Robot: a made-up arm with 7 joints. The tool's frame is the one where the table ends. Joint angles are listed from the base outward.
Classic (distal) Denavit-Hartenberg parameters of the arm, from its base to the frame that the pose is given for. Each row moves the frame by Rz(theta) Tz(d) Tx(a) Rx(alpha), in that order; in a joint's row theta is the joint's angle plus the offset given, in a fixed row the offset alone. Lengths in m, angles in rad.
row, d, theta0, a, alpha
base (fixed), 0.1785, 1.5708, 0, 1.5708
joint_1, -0.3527, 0, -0.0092, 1.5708
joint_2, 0.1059, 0, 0.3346, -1.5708
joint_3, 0.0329, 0, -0.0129, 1.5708
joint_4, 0, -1.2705, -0.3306, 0
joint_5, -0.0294, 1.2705, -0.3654, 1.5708
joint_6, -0.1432, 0, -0.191, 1.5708
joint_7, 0, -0.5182, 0.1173, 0
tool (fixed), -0.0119, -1.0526, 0, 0
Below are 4 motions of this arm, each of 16 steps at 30 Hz.
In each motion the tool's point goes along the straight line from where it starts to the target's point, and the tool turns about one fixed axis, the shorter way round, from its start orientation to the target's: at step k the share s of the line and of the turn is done. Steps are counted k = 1, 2, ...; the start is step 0. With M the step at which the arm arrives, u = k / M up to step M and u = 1 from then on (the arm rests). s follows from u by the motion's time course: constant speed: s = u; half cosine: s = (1 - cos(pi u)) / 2; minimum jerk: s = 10 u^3 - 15 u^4 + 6 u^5.
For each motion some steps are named. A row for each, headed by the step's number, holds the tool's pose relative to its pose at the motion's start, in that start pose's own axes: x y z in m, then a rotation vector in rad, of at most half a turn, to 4 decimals.
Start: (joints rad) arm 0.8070 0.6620 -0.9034 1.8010 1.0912 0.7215 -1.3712
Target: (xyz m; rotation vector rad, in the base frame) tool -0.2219 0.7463 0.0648 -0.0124 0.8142 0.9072
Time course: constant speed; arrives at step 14
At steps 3, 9, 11, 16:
3: -0.0431 -0.0805 -0.0947 -0.0096 0.2462 -0.1475
9: -0.1292 -0.2415 -0.2841 -0.0289 0.7386 -0.4426
11: -0.1579 -0.2952 -0.3472 -0.0353 0.9028 -0.5409
16: -0.2009 -0.3757 -0.4419 -0.0449 1.1490 -0.6885

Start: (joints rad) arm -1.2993 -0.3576 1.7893 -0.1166 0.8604 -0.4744 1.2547
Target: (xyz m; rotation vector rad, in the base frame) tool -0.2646 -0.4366 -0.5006 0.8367 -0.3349 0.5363
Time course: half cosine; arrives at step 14
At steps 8, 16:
8: 0.0671 -0.0899 -0.0228 0.0189 -0.0526 0.1410
16: 0.1098 -0.1470 -0.0373 0.0309 -0.0860 0.2307

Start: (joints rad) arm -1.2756 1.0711 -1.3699 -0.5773 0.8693 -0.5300 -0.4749
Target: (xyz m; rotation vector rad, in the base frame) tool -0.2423 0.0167 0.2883 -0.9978 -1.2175 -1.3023
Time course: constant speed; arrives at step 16
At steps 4, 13, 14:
4: -0.0836 -0.0389 -0.0600 0.1695 0.1241 -0.0045
13: -0.2716 -0.1265 -0.1951 0.5508 0.4035 -0.0145
14: -0.2925 -0.1363 -0.2101 0.5932 0.4345 -0.0156

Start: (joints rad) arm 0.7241 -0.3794 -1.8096 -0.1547 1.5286 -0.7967 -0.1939
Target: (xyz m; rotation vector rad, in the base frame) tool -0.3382 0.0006 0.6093 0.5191 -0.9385 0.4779
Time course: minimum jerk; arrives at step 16
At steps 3, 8, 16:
3: 0.0031 0.0011 -0.0084 0.0424 0.0307 0.0342
8: 0.0319 0.0110 -0.0858 0.4351 0.3148 0.3502
16: 0.0637 0.0220 -0.1716 0.8701 0.6296 0.7005

